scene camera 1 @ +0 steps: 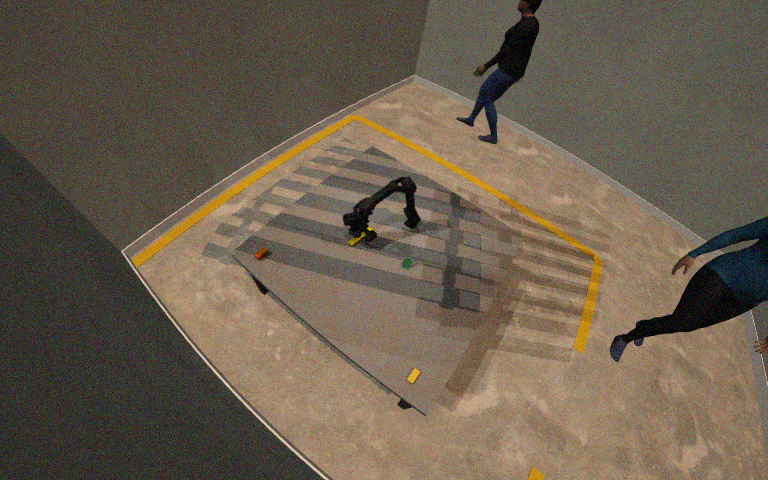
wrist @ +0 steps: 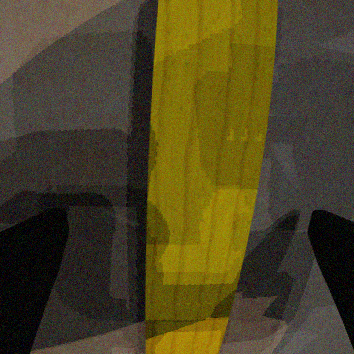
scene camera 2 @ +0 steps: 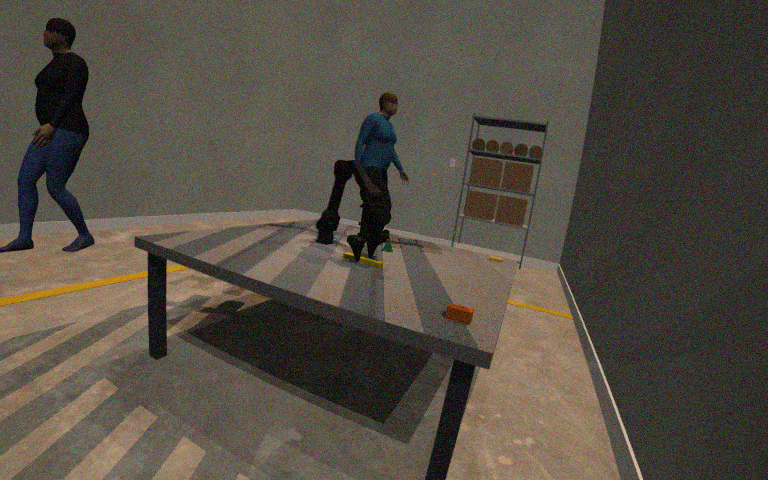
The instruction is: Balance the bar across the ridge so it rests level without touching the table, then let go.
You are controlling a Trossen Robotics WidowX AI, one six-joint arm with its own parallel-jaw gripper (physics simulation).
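Seen in the pictures: gripper, fingertip midpoint: (scene camera 1: 360, 237) (wrist: 192, 223) (scene camera 2: 363, 260); arm's base, origin of the base link: (scene camera 1: 410, 223) (scene camera 2: 324, 242).
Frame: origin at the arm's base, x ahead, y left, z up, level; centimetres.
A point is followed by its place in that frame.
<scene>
The yellow bar (scene camera 1: 355, 240) @(x 33.0, y -16.8, z 1.6 cm) (scene camera 2: 370, 262) @(x 33.0, y -18.9, z 1.1 cm) (wrist: 205, 150) @(x 31.8, y -17.0, z 1.6 cm) lies flat on the table (scene camera 1: 351, 316) @(x 68.6, y 9.6, z 0.0 cm) (scene camera 2: 311, 305) @(x 38.1, y -65.0, z -2.0 cm). My gripper (scene camera 1: 363, 235) @(x 29.0, y -16.6, z 0.8 cm) (scene camera 2: 364, 258) @(x 29.0, y -16.6, z 0.8 cm) (wrist: 192, 223) @(x 29.0, y -16.6, z 0.8 cm) is open and low over the bar, with one finger on each side of it. The wrist view shows a gap between the bar and each finger; both ends of the bar are cut off there. The small green ridge (scene camera 1: 406, 263) @(x 27.6, y 14.2, z 3.3 cm) (scene camera 2: 387, 246) @(x 26.6, y 12.7, z 2.2 cm) stands apart from the bar, to its right in the first scene view and behind it in the second. It does not show in the wrist view.
An orange block (scene camera 1: 261, 253) @(x 74.2, y -49.1, z 3.3 cm) (scene camera 2: 459, 313) @(x 74.2, y -51.6, z 2.3 cm) lies near one table corner. A yellow block (scene camera 1: 413, 375) @(x 74.0, y 49.9, z 1.7 cm) (scene camera 2: 495, 259) @(x 73.7, y 48.4, z 1.0 cm) lies near another. Two people stand beyond the table. A shelf rack (scene camera 2: 510, 158) stands by the wall. Striped shadows cross the table.
</scene>
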